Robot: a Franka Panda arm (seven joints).
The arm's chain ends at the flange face. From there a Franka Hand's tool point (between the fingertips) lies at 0.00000 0.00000 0.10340 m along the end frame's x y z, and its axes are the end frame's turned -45 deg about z.
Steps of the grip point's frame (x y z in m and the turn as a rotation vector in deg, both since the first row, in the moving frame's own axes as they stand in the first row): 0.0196, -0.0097, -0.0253, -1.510, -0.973, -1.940; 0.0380, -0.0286, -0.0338, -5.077, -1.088, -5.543; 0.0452, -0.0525, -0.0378, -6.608, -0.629, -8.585; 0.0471, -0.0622, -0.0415, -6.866, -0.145, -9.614; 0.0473, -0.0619, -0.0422, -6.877, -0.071, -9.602; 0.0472, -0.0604, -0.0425, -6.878, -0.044, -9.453; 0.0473, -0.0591, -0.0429, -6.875, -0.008, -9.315
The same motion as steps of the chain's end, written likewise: 0.0063, -0.0239, -0.0252, -1.756, 0.380, -1.940; 0.0012, -0.0547, -0.0334, -4.359, 2.821, -5.543; -0.0134, -0.0777, -0.0371, -5.117, 4.228, -8.585; -0.0199, -0.0855, -0.0408, -4.958, 4.752, -9.614; -0.0197, -0.0853, -0.0415, -4.913, 4.813, -9.602; -0.0187, -0.0841, -0.0418, -4.895, 4.832, -9.453; -0.0178, -0.0832, -0.0422, -4.867, 4.856, -9.315
